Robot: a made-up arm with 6 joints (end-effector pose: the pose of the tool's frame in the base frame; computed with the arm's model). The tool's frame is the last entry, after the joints.
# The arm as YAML. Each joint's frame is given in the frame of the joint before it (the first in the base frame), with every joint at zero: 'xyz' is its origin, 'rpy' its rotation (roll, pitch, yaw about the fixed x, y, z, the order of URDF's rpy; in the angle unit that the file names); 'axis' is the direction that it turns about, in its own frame. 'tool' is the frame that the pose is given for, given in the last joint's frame.
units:
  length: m
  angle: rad
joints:
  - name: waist
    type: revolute
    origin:
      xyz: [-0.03, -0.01, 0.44]
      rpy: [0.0, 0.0, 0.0]
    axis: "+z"
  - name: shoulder
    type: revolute
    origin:
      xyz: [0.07, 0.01, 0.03]
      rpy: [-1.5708, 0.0, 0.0]
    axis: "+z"
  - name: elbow
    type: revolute
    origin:
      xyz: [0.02, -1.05, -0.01]
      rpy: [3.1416, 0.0, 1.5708]
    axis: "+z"
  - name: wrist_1
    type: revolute
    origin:
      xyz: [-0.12, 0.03, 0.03]
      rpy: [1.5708, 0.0, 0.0]
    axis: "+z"
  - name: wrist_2
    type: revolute
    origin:
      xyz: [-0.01, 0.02, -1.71]
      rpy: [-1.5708, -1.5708, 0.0]
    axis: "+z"
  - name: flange
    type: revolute
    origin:
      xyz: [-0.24, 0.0, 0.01]
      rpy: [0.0, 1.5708, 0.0]
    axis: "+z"
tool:
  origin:
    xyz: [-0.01, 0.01, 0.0]
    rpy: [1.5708, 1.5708, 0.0]
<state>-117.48 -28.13 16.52 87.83 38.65 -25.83</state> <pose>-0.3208 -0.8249 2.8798 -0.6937 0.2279 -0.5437 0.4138</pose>
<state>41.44 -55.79 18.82 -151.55 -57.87 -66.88</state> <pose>-0.5138 -0.3209 2.9423 -0.2677 -0.5921 -0.7065 0.2804</pose>
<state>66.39 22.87 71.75 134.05 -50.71 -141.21</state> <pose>0.7236 1.3532 3.0222 0.5049 -0.4598 0.1776 0.7086</pose>
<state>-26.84 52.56 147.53 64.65 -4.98 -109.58</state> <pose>0.4964 -0.3353 3.0525 0.1245 -0.7278 0.1000 0.6669</pose>
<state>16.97 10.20 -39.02 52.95 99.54 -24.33</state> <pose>1.4766 0.6040 0.3971 0.0943 -0.2706 0.6150 0.7346</pose>
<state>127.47 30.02 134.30 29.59 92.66 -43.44</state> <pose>0.0134 -0.1772 2.9713 -0.6775 0.6563 -0.1117 0.3128</pose>
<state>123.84 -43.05 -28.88 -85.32 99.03 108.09</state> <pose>-0.3460 0.9591 1.7652 -0.0245 -0.0255 0.2066 0.9778</pose>
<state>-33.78 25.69 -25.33 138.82 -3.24 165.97</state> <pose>1.5359 -1.0663 -0.0510 0.5009 0.2207 -0.4323 0.7166</pose>
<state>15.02 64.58 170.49 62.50 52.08 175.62</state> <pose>0.2104 0.2026 2.6457 0.2057 -0.1772 0.8999 0.3413</pose>
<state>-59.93 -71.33 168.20 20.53 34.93 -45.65</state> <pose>-0.8819 1.4409 -0.9819 0.5538 0.4696 -0.4254 0.5402</pose>
